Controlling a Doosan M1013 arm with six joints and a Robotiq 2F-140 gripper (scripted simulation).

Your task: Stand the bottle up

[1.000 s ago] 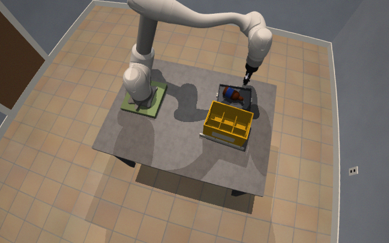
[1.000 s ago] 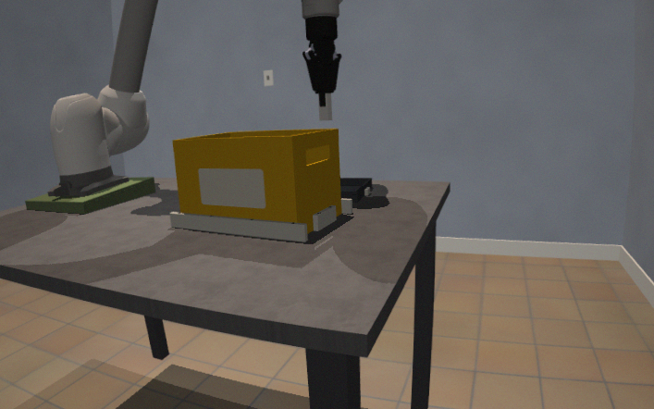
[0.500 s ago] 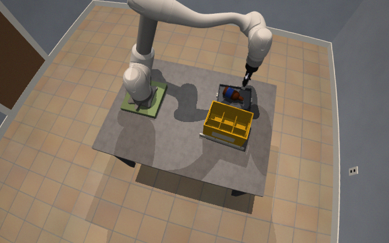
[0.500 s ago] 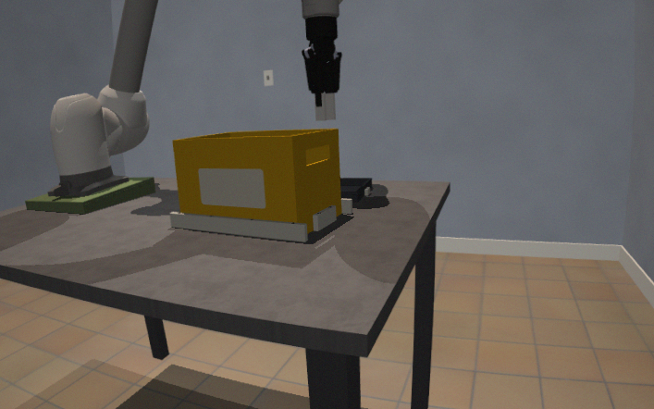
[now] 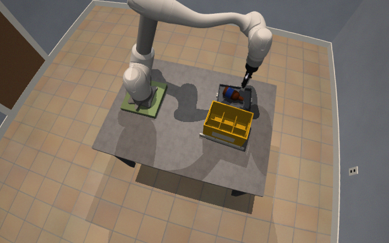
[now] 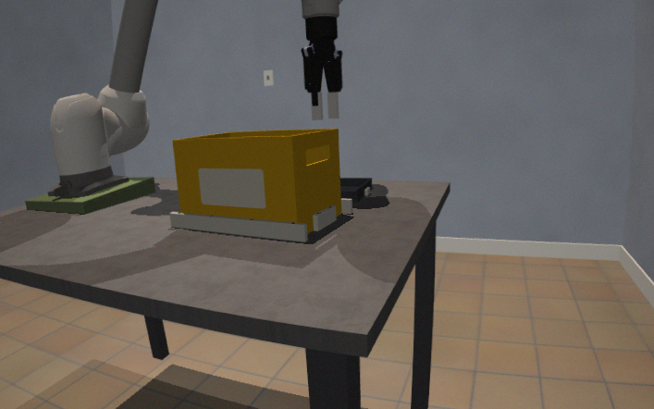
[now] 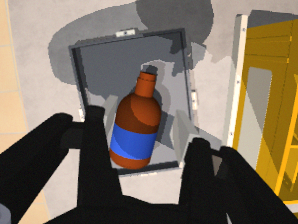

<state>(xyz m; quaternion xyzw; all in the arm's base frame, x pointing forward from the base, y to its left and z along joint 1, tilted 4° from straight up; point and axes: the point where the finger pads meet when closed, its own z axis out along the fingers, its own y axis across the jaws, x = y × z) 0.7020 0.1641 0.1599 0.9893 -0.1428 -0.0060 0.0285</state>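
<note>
Now: the bottle 18 cm below my hand, 5 cm behind it and 1 cm to the left of it. From my hand the other things lie so: yellow crate: 25 cm to the right, 14 cm below, 5 cm behind; tray: 21 cm below, 4 cm behind, 1 cm to the left.
</note>
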